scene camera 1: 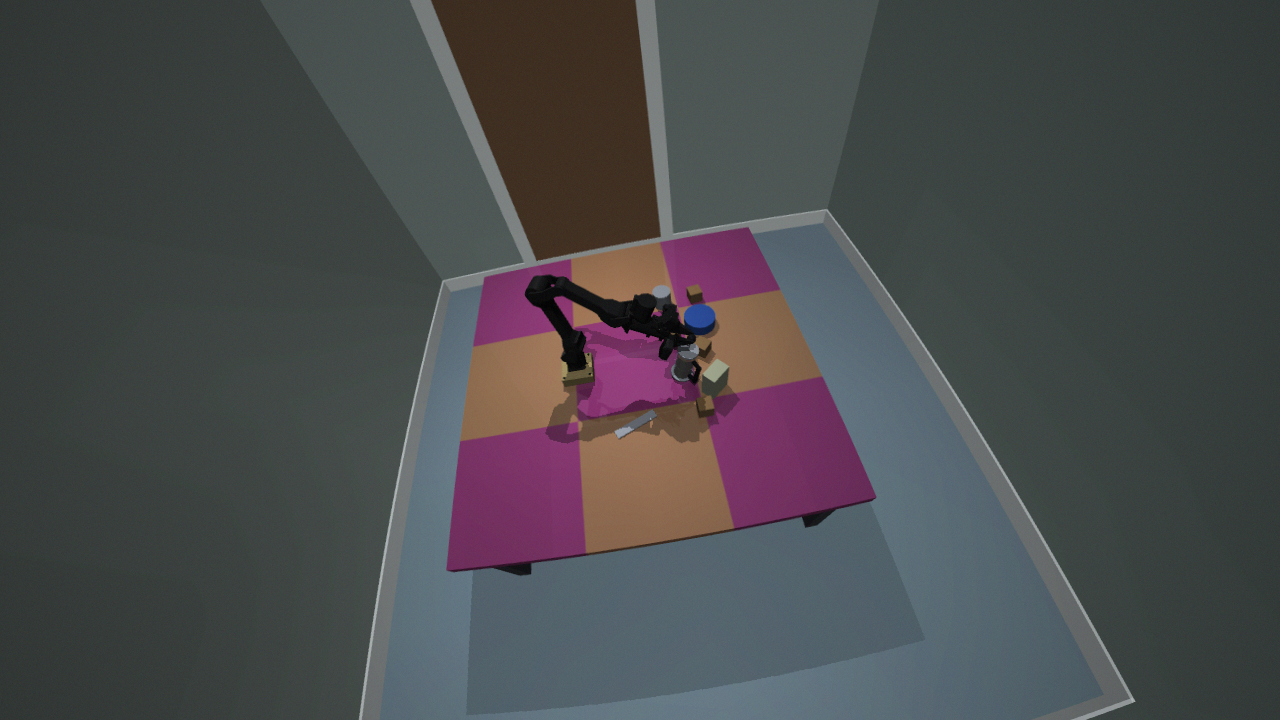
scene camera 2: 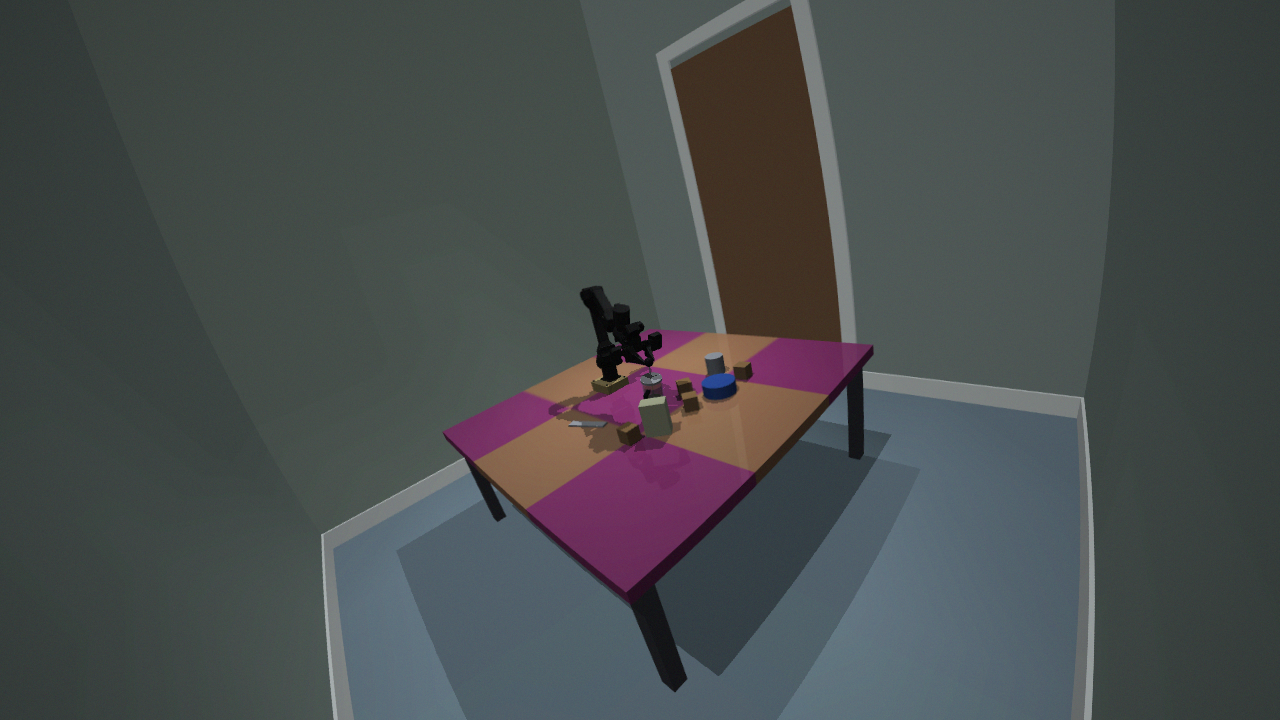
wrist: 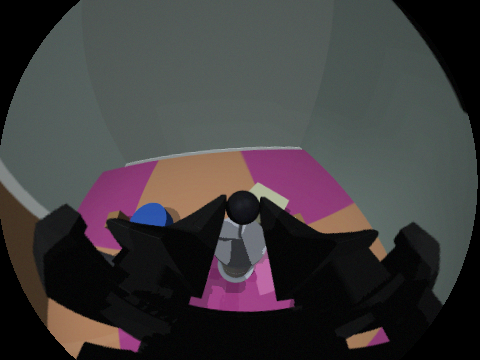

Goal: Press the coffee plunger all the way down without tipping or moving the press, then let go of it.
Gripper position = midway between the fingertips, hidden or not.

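The gripper (scene camera 1: 693, 338) (scene camera 2: 649, 362) (wrist: 243, 200) is visible, and so is a coffee press (scene camera 1: 682, 370) (wrist: 241, 244). The scene also includes a pale green box (scene camera 2: 654, 412) (scene camera 1: 714, 379), as well as a blue disc (scene camera 1: 700, 318).
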